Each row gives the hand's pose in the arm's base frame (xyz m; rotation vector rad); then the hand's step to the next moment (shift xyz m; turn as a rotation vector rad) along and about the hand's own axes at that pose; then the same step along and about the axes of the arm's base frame.
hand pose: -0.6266 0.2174 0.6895 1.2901 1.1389 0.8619
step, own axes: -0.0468 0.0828 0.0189 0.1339 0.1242 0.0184
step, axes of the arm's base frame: 0.0155 -0.0394 0.0872 0.0664 0.1383 0.1008
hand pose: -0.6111 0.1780 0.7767 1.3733 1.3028 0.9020
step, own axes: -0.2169 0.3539 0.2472 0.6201 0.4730 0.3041
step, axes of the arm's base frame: 0.2913 -0.2265 0.3119 0.4934 0.5963 0.3189
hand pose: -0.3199 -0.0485 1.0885 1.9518 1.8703 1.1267
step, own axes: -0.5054 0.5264 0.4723 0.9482 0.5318 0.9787
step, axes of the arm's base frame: 0.7535 -0.3935 -0.1816 0.9386 1.1218 0.0159
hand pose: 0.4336 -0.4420 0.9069 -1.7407 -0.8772 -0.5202
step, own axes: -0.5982 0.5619 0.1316 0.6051 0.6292 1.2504
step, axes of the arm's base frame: 0.0435 -0.1493 -0.8165 0.7760 1.2567 -0.3796
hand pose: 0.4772 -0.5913 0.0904 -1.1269 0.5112 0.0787
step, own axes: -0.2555 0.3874 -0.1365 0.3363 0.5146 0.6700
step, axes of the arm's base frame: -0.3946 0.0999 -0.2613 0.3709 0.7491 -0.3580
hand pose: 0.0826 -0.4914 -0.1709 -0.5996 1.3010 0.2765
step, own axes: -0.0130 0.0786 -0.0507 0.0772 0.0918 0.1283
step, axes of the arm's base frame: -0.0852 0.0378 -0.0152 0.0778 0.1362 -0.0791
